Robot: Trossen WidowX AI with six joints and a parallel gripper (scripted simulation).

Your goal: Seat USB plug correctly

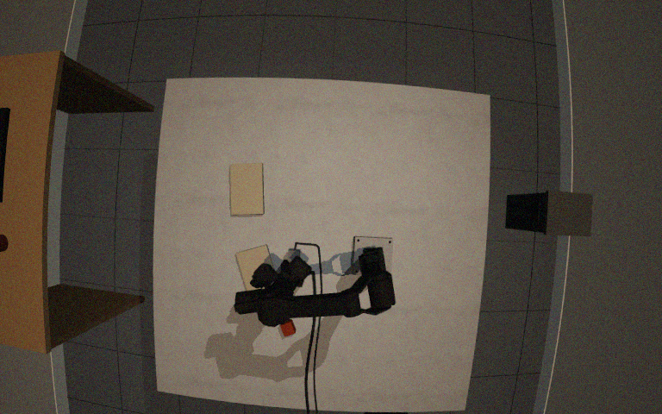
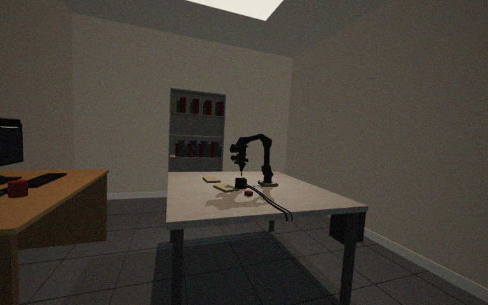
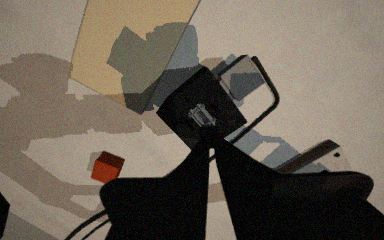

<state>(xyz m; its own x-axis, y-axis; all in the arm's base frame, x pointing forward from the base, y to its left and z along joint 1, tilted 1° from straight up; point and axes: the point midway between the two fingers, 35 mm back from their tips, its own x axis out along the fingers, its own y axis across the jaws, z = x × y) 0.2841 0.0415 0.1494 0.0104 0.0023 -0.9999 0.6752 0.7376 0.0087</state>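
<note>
The metal socket is 10 mm to the left of my gripper tip and 70 mm below it. Round my gripper tip: small red block (30 mm ahead, 220 mm to the left, 120 mm below).
</note>
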